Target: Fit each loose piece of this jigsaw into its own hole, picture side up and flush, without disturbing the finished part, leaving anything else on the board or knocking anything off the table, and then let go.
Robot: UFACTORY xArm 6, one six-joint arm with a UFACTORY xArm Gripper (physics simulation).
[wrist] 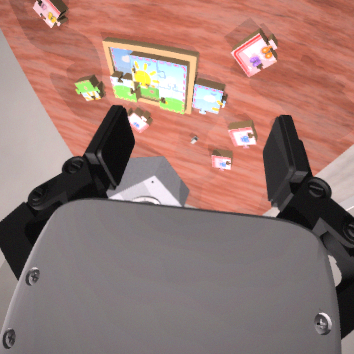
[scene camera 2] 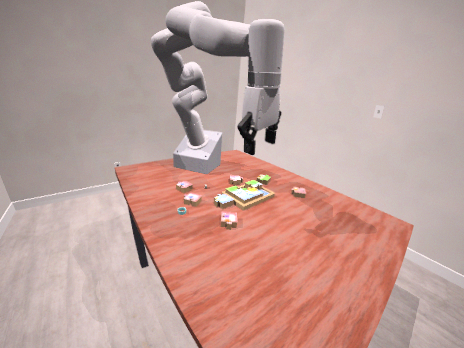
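Observation:
The wooden jigsaw frame (scene camera 2: 260,201) (wrist: 150,46) holds the raised sun-and-meadow part (scene camera 2: 245,193) (wrist: 160,80). A green-and-white piece (scene camera 2: 253,184) (wrist: 123,90) sits at the frame's corner; whether it is flush cannot be told. A sky-blue piece (scene camera 2: 224,200) (wrist: 208,97) lies picture up beside the frame, very close to its rim. A green piece (scene camera 2: 263,178) (wrist: 90,89) lies picture up, apart from the frame. My gripper (scene camera 2: 260,141) (wrist: 197,127) is open and empty, high above the table.
Pink-pictured pieces lie around the frame: one (scene camera 2: 229,220) (wrist: 255,54), others (scene camera 2: 192,199) (wrist: 243,136), (scene camera 2: 184,186) (wrist: 222,161), (scene camera 2: 235,179) (wrist: 139,121), (scene camera 2: 299,191) (wrist: 49,12). A teal ring (scene camera 2: 182,213) and a tiny grey object (scene camera 2: 205,186) (wrist: 194,140) are on the table (scene camera 2: 280,260).

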